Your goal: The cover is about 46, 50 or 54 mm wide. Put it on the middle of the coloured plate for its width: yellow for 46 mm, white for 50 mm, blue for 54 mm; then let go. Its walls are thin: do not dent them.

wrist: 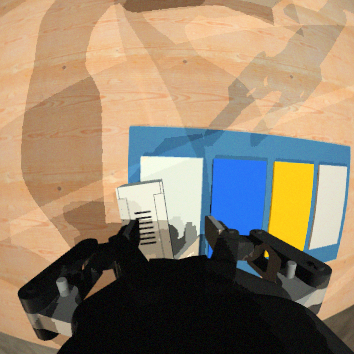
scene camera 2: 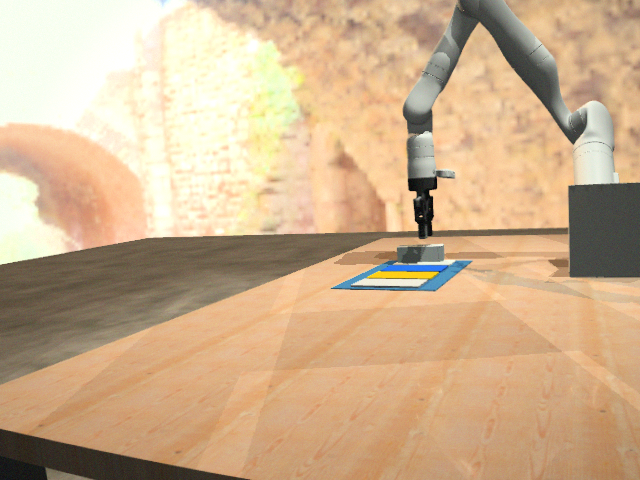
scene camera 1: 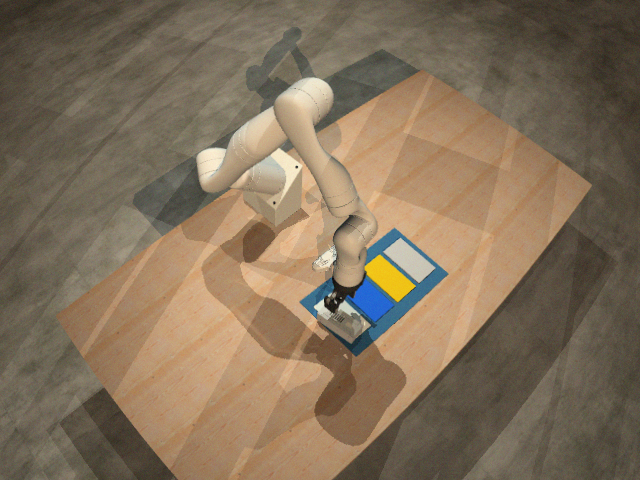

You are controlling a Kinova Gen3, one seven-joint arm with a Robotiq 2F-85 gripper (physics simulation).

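Where they show: gripper, fingertip midpoint: (wrist: 171, 227) (scene camera 2: 425, 237) (scene camera 1: 342, 303); arm's base at its link origin: (scene camera 2: 597, 211) (scene camera 1: 273, 179).
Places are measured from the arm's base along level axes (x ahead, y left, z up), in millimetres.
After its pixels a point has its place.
The cover (scene camera 1: 342, 326) @[z -89, x 426, y -230 mm] (scene camera 2: 436, 253) @[z -106, x 366, y -189 mm] (wrist: 136, 201) @[z -87, x 366, y -219 mm], a pale box with dark slots, rests on the mat's end white plate (scene camera 1: 321, 306) @[z -127, x 334, y -197 mm] (wrist: 182, 182) @[z -127, x 359, y -164 mm]. In the wrist view it is turned a little against the plate and reaches past the plate's left edge. My gripper (scene camera 1: 332, 305) @[z -63, x 391, y -186 mm] (scene camera 2: 425, 236) @[z -63, x 391, y -186 mm] (wrist: 171, 227) @[z -63, x 391, y -186 mm] is open and empty, above the cover; the cover's near end is hidden in the wrist view. Beside that plate lie the blue plate (scene camera 1: 371, 303) @[z -127, x 440, y -102 mm] (scene camera 2: 417, 268) @[z -127, x 406, y -84 mm] (wrist: 239, 192) @[z -127, x 386, y -87 mm], the yellow plate (scene camera 1: 390, 279) @[z -128, x 440, y -1 mm] (scene camera 2: 405, 275) @[z -127, x 425, y 14 mm] (wrist: 292, 200) @[z -127, x 417, y 3 mm] and a greyish-white plate (scene camera 1: 409, 259) @[z -127, x 449, y 95 mm] (scene camera 2: 387, 283) @[z -127, x 453, y 109 mm] (wrist: 330, 205) @[z -127, x 447, y 95 mm].
The plates lie in a row on a blue mat (scene camera 1: 436, 271) @[z -131, x 538, y 113 mm] (scene camera 2: 438, 283) @[z -131, x 345, y 100 mm] (wrist: 300, 147) @[z -131, x 337, y 33 mm] on the wooden table (scene camera 1: 460, 170) @[z -133, x 403, y 549 mm] (scene camera 2: 310, 392) @[z -133, x 449, y 741 mm] (wrist: 150, 60) @[z -133, x 183, y -181 mm]. The arm's base block (scene camera 1: 286, 198) @[z -33, x 61, y -12 mm] (scene camera 2: 604, 232) @[z -39, x -1, y 63 mm] stands at the table's back edge. Arm shadows fall across the table and mat.
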